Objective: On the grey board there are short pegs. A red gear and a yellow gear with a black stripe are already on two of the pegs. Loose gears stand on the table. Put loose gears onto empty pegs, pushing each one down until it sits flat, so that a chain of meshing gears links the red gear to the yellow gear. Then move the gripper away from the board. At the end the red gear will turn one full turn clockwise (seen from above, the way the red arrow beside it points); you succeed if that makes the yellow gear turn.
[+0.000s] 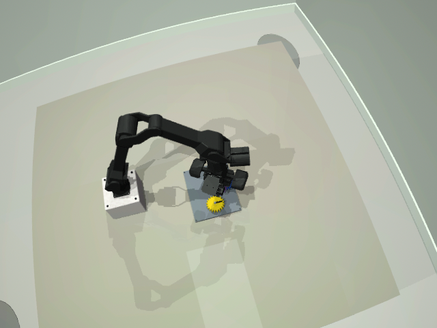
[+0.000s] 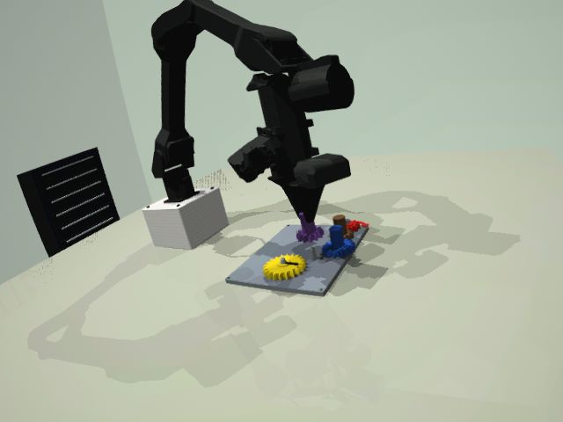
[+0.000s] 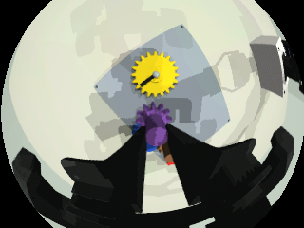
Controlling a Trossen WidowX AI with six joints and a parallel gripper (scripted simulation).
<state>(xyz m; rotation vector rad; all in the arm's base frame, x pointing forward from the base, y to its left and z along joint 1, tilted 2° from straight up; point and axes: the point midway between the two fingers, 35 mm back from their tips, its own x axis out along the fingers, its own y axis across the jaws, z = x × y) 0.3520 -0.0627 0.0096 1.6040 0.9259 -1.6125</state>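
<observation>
Right now the blue gear is 3 cm ahead of my gripper tip, 3 cm to the left of it and 5 cm below it. The rest, counted from my gripper tip: purple gear: 1 cm below; brown gear: 2 cm ahead, 7 cm to the left, 5 cm below; yellow gear: 3 cm behind, 4 cm to the right, 6 cm below.
</observation>
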